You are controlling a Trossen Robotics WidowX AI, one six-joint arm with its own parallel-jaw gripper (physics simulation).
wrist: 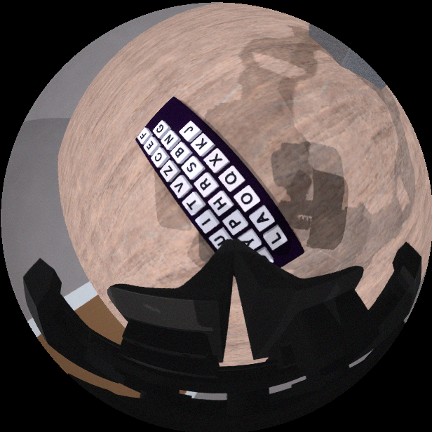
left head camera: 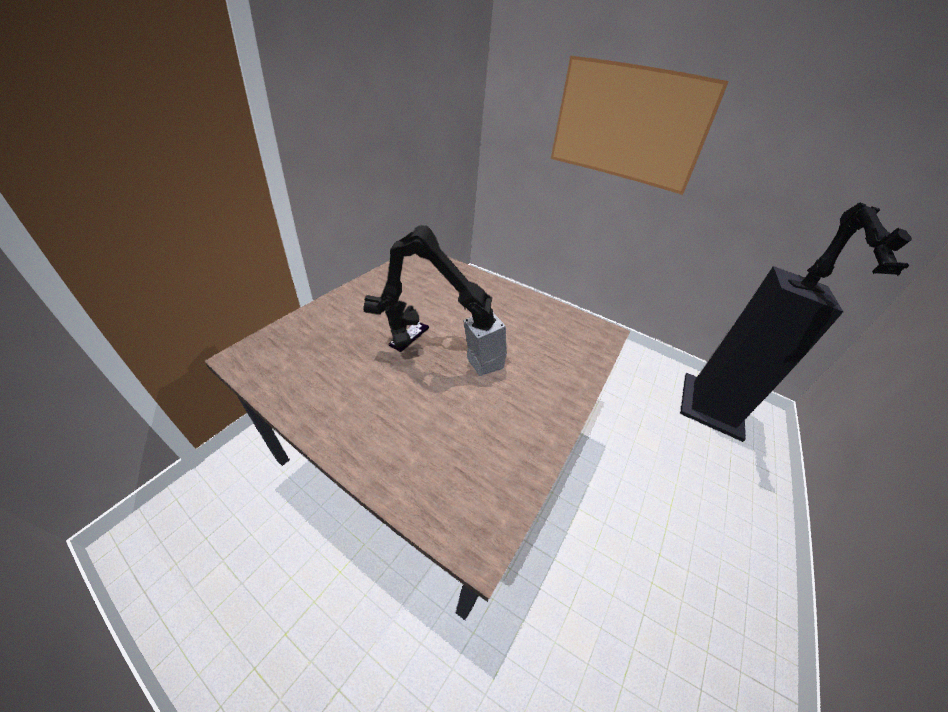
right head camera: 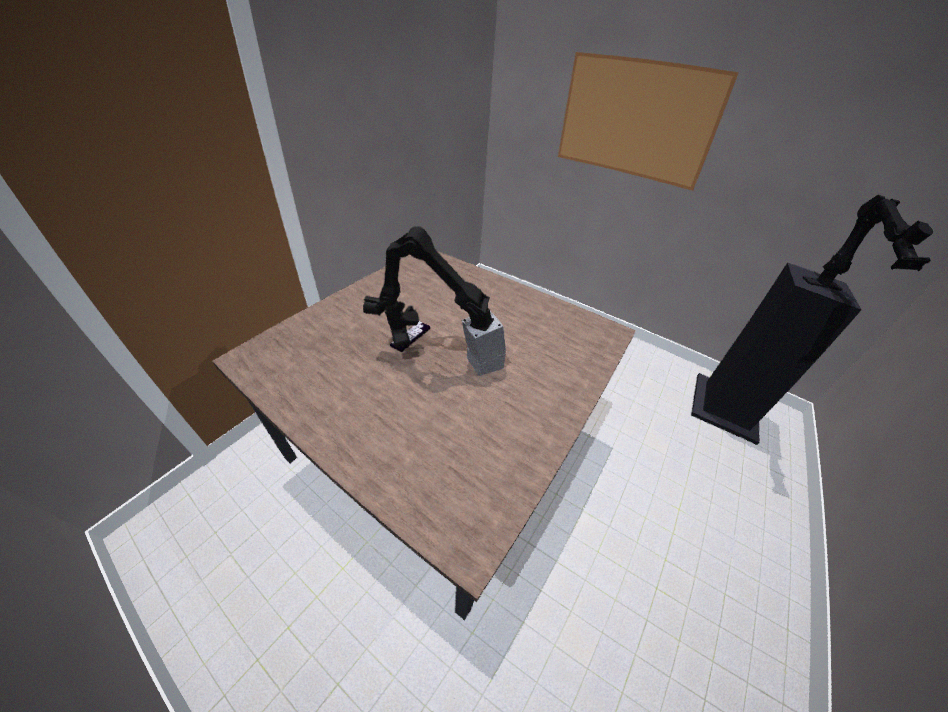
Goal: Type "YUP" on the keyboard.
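Pixels of known places: arm's base, origin of the base link: [left head camera: 484, 322] [right head camera: 481, 322].
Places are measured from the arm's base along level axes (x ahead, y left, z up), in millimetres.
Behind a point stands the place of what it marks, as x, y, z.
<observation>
A dark purple keyboard [left head camera: 421, 328] @(304, -39, -192) [right head camera: 423, 328] @(303, -42, -193) [wrist: 172, 107] with white letter keys lies flat on the table. In the wrist view, the U key [wrist: 219, 240], the Y key [wrist: 248, 242] and the P key [wrist: 234, 222] show near the fingertips; the U and Y keys are partly covered. My gripper [wrist: 231, 244] is shut with nothing between its fingers. It points down over the lower end of the keyboard, with its tips close to the U and Y keys. Whether the tips touch a key cannot be told. The keys under the fingers are hidden.
The arm stands on a grey block [left head camera: 485, 348] @(-38, 43, -68) [right head camera: 484, 348] @(-40, 40, -70) on the wooden table [left head camera: 459, 475] @(-185, 434, -204) [right head camera: 459, 475] @(-200, 425, -204), beside the keyboard. A second black arm stands on a tall dark pedestal [left head camera: 766, 344] [right head camera: 777, 344] away from the table. Walls stand behind the table.
</observation>
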